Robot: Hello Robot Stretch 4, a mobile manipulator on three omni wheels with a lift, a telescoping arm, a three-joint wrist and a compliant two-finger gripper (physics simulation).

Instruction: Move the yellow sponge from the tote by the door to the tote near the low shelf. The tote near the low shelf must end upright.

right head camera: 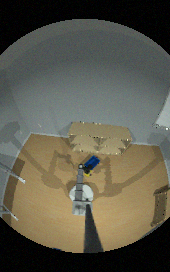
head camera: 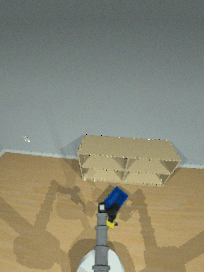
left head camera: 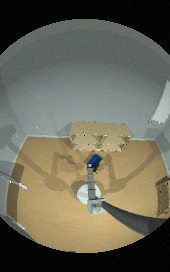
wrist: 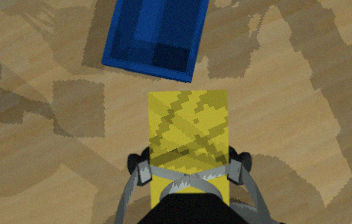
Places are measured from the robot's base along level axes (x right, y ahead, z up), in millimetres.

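Pixels of known places: gripper, fingertip midpoint: (wrist: 188, 159).
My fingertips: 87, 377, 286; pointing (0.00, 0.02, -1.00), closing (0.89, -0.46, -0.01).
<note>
Ahead of a thing's pixels: the offset from my fingertips to its middle, as dx, dy, dz. Level surfaces: height alone.
The yellow sponge @(+6, +11, +14) (wrist: 189, 125) (head camera: 111, 224) is held between the two fingertips of my gripper (wrist: 188, 159), which is shut on it. In the wrist view the sponge points forward from the fingers, above the floor. The blue tote @(+85, +283, -254) (wrist: 156, 30) (head camera: 118, 196) (left head camera: 96, 160) (right head camera: 92, 162) near the low shelf stands upright on the floor, just ahead of the sponge in the wrist view. Its near end and part of its inside show there. In the head view the arm and wrist partly cover its near side. The tote by the door cannot be made out clearly.
The low shelf @(dz +296) (head camera: 131, 146) (left head camera: 100, 129) (right head camera: 100, 129) stands against the wall behind the blue tote. A wooden piece of furniture (left head camera: 159, 197) (right head camera: 154, 205) stands at the right. Pale legs of a table (right head camera: 12, 174) show at the left. Arm shadows cross the floor.
</note>
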